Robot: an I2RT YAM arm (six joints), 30 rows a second.
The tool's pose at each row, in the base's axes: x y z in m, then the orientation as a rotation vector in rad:
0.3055 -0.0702 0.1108 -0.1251 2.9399 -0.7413
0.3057 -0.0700 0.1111 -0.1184 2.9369 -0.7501
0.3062 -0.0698 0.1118 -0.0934 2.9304 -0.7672
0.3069 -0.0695 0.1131 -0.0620 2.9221 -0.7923
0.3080 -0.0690 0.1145 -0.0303 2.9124 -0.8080
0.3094 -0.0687 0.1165 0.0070 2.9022 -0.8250
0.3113 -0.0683 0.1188 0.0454 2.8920 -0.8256
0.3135 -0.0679 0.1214 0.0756 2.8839 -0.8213
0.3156 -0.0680 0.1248 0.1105 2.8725 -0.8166
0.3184 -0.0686 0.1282 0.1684 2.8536 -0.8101
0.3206 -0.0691 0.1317 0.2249 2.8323 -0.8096
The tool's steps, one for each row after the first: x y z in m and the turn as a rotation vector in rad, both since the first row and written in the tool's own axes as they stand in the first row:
-0.0002 0.0000 -0.0003 0.0064 0.0003 0.0041
-0.0008 -0.0002 -0.0010 0.0193 0.0018 0.0200
-0.0017 -0.0006 -0.0022 0.0379 0.0051 0.0394
-0.0029 -0.0008 -0.0035 0.0509 0.0050 0.0603
-0.0045 -0.0016 -0.0052 0.0651 0.0061 0.0847
-0.0066 -0.0025 -0.0072 0.0690 0.0033 0.1115
-0.0091 -0.0035 -0.0094 0.0692 0.0001 0.1331
-0.0114 -0.0053 -0.0120 0.0699 -0.0051 0.1586
-0.0144 -0.0076 -0.0144 0.0720 -0.0124 0.2009
-0.0168 -0.0098 -0.0169 0.0783 -0.0194 0.2423

